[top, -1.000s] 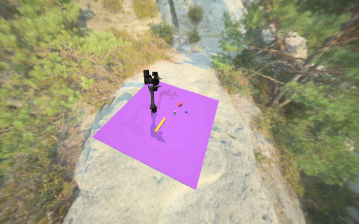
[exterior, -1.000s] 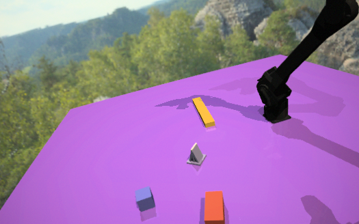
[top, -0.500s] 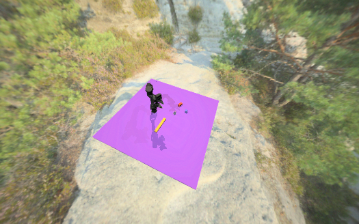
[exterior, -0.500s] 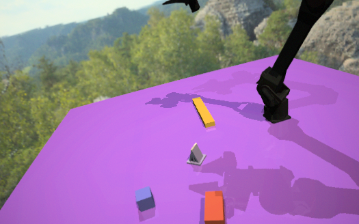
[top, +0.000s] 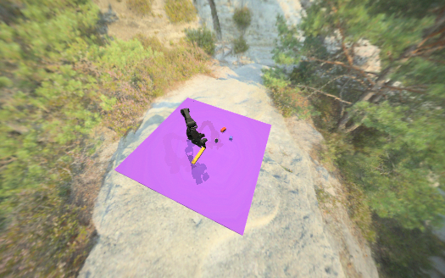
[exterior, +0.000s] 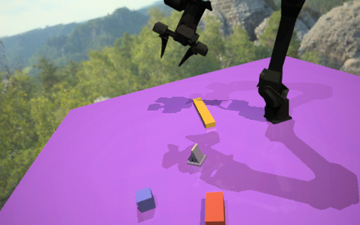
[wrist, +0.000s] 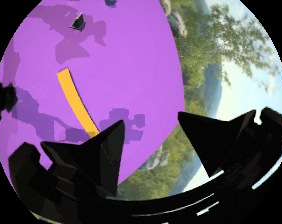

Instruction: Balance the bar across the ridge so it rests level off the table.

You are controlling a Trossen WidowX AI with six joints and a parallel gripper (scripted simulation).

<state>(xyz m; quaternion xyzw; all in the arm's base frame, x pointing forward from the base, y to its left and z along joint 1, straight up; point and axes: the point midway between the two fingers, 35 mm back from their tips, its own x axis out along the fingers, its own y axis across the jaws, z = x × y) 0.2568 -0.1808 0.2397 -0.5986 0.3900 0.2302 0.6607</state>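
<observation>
Now: gripper tip 200 mm above the yellow bar, 80 mm past it and 20 mm to the right of it. From my gripper tip the other things lie so: orange block 460 mm to the left, 200 mm below, 20 mm ahead; blue cube 380 mm to the left, 200 mm below, 160 mm ahead.
</observation>
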